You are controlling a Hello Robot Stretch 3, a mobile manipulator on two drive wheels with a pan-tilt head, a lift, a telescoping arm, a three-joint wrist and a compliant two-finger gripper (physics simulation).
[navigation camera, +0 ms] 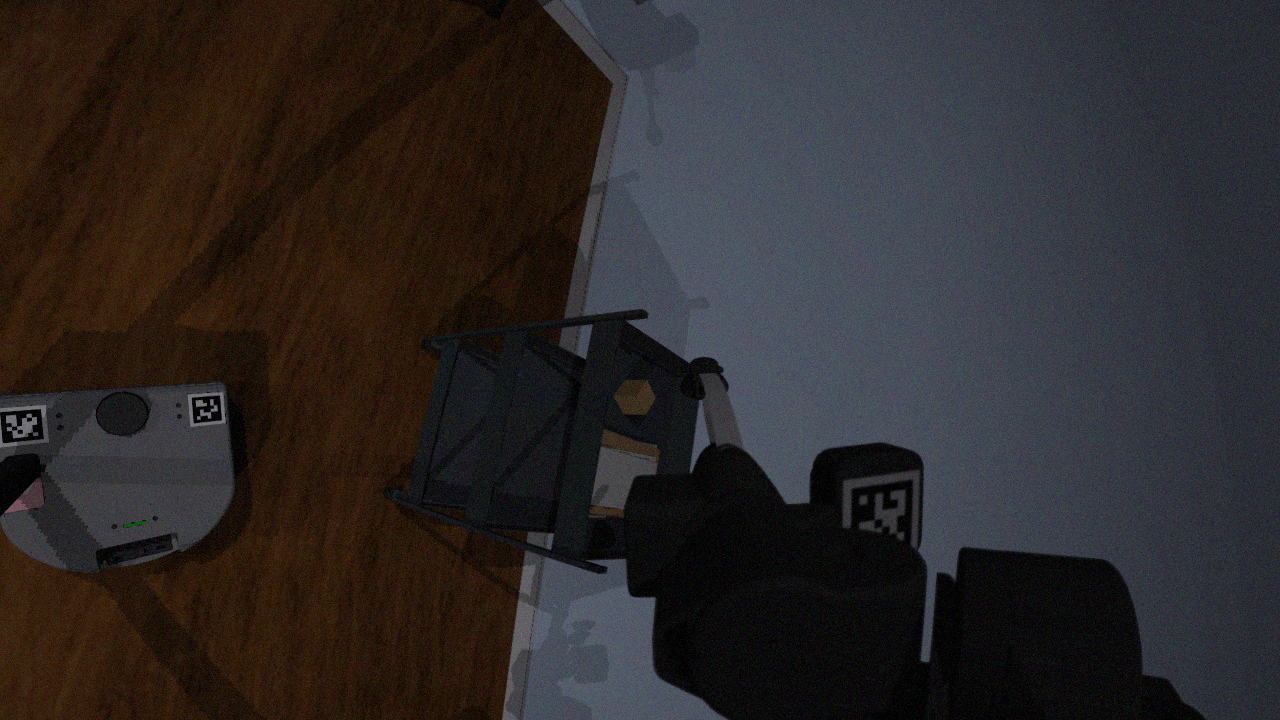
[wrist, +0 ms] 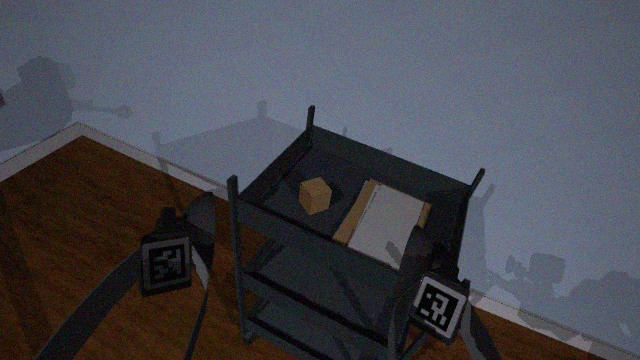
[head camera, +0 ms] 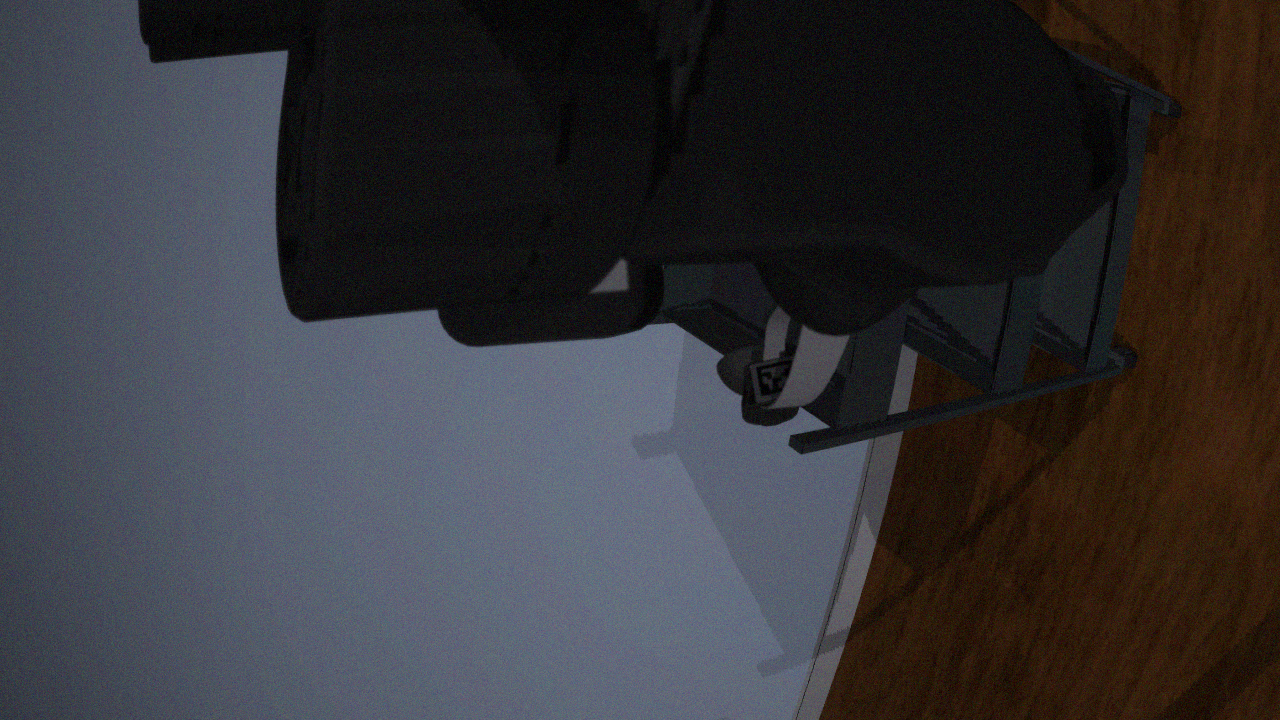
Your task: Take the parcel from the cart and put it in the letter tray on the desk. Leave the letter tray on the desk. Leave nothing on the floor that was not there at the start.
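Places are measured from the robot's base along level axes (x ahead, y left, z up), in centimetres.
Pixels of known places: gripper, between the fingertips: (navigation camera: 705, 443) (wrist: 309, 235); robot's base, origin of its link: (navigation camera: 123, 411).
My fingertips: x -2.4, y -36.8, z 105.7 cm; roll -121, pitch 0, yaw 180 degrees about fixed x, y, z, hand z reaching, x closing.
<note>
Ahead of a thing's pixels: the offset from my fingertips to its top centre. Level surfaces: height alone.
The parcel, a small tan box {dz -33.8, dx -0.6, dy -40.6 cm} (navigation camera: 634, 396) (wrist: 315, 195), sits on the top shelf of the dark grey cart (head camera: 872, 367) (navigation camera: 583, 429) (wrist: 300, 237). The arm and wrist hide it in the head view. My gripper (wrist: 309, 235) is open, with its two fingers well apart and nothing seen between the tips. In the wrist view the parcel shows between the fingers, farther off than the tips. In the head and navigation views one finger shows near the cart's top edge; the other is hidden. The letter tray and the desk do not show in these views.
A tan folder with white papers {dz -37.8, dx -17.6, dy -37.2 cm} (navigation camera: 626, 474) (wrist: 387, 225) lies beside the parcel on the top shelf. The cart has raised corner posts and lower shelves. A pale blue wall (head camera: 447, 537) (navigation camera: 984, 223) (wrist: 400, 60) stands behind it. My base (navigation camera: 170, 470) is on the wooden floor {dz -105.6 cm} (navigation camera: 313, 268).
</note>
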